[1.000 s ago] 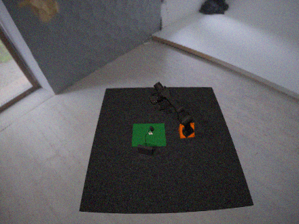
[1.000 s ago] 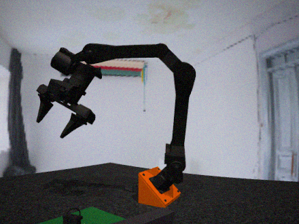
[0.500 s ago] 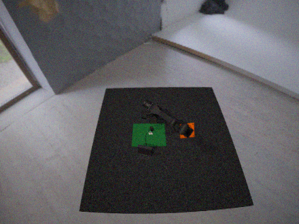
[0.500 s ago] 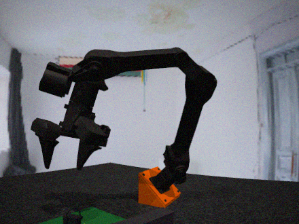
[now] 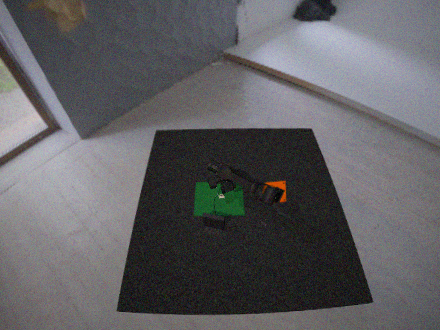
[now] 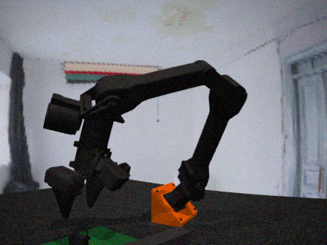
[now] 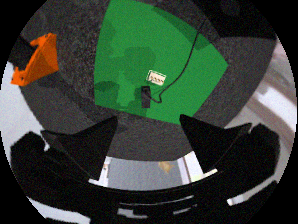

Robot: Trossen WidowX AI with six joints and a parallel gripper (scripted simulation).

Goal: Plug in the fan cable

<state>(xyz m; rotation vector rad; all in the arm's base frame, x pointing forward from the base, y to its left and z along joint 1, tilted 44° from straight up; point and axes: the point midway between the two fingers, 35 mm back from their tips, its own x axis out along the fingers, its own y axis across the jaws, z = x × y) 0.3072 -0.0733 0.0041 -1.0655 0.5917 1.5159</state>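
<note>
My gripper tip is 10 mm to the left of the dark fan plug and 70 mm above it. Also, from my gripper tip: pale four-pin header 10 mm ahead, 40 mm to the left, 90 mm below; black fan 60 mm ahead, 210 mm to the left, 30 mm below; green board 30 mm ahead, 40 mm to the left, 100 mm below.
</note>
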